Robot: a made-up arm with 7 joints.
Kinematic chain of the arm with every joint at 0, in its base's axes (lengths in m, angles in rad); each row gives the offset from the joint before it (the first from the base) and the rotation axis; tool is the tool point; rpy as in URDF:
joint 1: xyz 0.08 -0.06 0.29 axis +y
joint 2: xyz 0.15 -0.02 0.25 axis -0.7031 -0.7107 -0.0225
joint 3: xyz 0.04 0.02 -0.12 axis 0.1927 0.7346 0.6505
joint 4: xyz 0.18 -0.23 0 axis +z
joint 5: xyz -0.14 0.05 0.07 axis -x
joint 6: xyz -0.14 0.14 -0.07 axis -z
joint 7: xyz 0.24 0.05 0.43 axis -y
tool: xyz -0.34 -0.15 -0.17 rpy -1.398 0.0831 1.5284
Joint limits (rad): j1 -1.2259..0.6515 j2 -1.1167..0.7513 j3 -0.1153..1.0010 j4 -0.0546..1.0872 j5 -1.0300..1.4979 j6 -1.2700..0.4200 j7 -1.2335..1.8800
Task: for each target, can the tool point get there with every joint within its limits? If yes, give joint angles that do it. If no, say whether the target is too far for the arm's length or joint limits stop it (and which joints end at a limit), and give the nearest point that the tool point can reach.
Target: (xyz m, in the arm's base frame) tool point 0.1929 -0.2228 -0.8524
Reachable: no: joint limits stop it (at a limit: joint 1, joint 5, joint 6, joint 7) | nearest point 0.2510 -0.1624 -0.5937 | short by 0.272 m
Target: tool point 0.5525 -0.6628 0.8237
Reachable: yes | joints 0.0979 -0.0954 0.2192 0.5384 -0.5302 -0.5784 -0.9825
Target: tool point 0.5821 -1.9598 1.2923
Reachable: no: too far | nearest point 0.3959 -0.8769 0.9206 | short by 1.160 m
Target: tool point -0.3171 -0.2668 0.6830
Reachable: yes | joints -0.8604 -0.1663 0.5795 0.6117 1.0587 -0.3859 -0.8825
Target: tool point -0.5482 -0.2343 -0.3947
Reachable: no: joint limits stop it (at a limit: joint 1, joint 2, joint 3, joint 4, joint 6, joint 7) | nearest point -0.4102 -0.1790 -0.0069 | short by 0.415 m
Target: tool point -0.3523 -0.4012 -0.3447
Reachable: no: joint limits stop it (at a limit: joint 1, joint 3, joint 4, joint 5, joint 6) | nearest point -0.2596 -0.2767 -0.0236 | short by 0.357 m
